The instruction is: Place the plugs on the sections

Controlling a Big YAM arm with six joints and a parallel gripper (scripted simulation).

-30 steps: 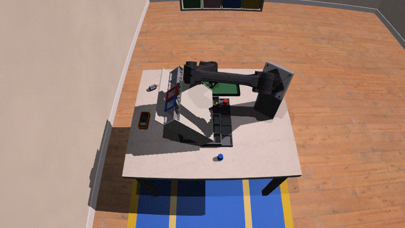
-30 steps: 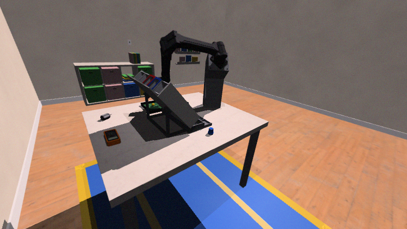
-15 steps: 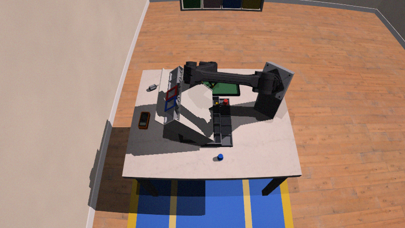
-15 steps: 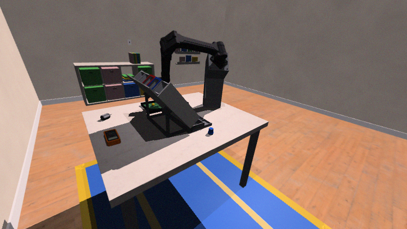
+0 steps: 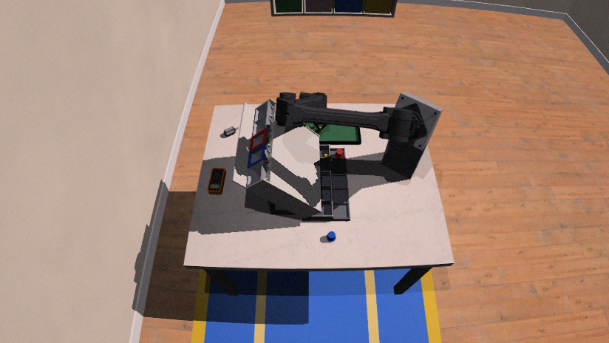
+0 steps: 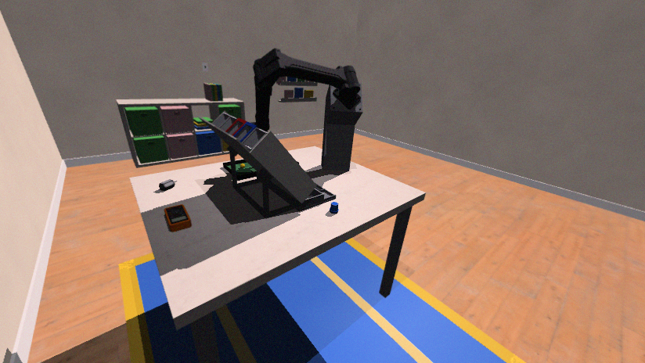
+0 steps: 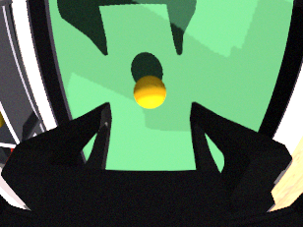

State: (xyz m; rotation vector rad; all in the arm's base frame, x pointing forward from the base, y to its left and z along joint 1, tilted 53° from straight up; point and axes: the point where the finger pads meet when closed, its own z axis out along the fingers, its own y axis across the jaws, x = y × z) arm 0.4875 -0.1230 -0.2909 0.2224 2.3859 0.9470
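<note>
Right now my hand is 20 mm past the green marble tray, 20 mm to the left of it and 40 mm above it. Also, from my hand: sloped grey cover: 90 mm ahead, 320 mm to the left, 160 mm above; then orange device: 470 mm ahead, 330 mm to the left, 30 mm below.
</note>
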